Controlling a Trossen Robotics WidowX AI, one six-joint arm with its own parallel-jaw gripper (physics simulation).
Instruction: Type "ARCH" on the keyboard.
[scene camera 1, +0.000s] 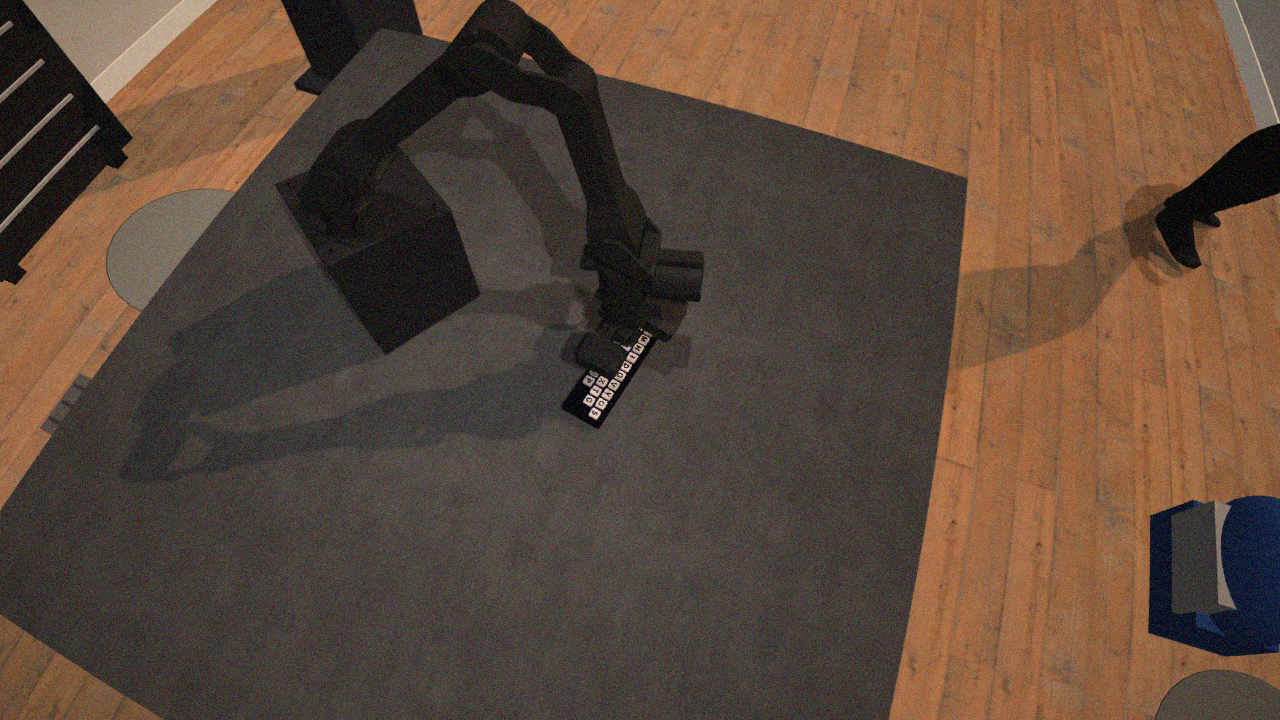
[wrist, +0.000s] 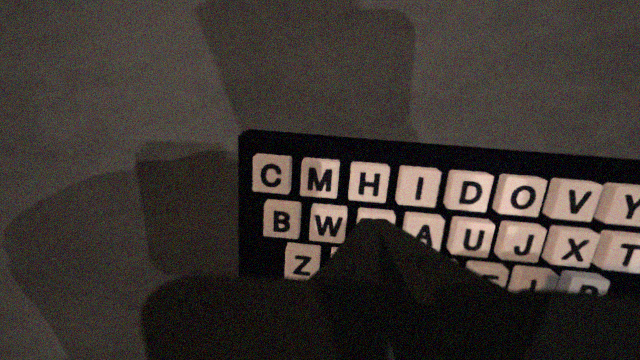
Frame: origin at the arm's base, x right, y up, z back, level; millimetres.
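Seen in the pictures: gripper, fingertip midpoint: (scene camera 1: 628, 343) (wrist: 371, 230); arm's base at its link origin: (scene camera 1: 348, 222).
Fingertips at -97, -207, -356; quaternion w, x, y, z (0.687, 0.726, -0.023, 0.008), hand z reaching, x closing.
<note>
Offsets run from my fingertips to a thing's top centre, as dx, dy, dz. Level surfaces: height alone.
A black keyboard @(+41, -4, +6) (scene camera 1: 611, 386) (wrist: 325, 144) with white letter keys lies on the dark grey surface. In the wrist view the C key @(-36, -4, -19) (wrist: 271, 174) is at the left of the back row, and the H key @(-1, -4, -16) (wrist: 369, 182) is two keys to its right. The A key @(+19, -4, +4) (wrist: 423, 232) is partly covered in the middle row. My gripper (scene camera 1: 626, 342) (wrist: 371, 230) is shut and empty. Its tip is over the key @(+2, -4, +2) (wrist: 376, 215) between W and A, whose letter is hidden. I cannot tell whether the tip touches it. The fingers hide part of the front row.
The arm stands on a black box (scene camera 1: 407, 277) on the dark grey surface @(dy -22) (scene camera 1: 760, 465). A person's dark leg (scene camera 1: 1230, 174) is at the right. A blue object (scene camera 1: 1253, 573) stands at the lower right. A black slatted unit (scene camera 1: 44, 116) stands at the upper left.
</note>
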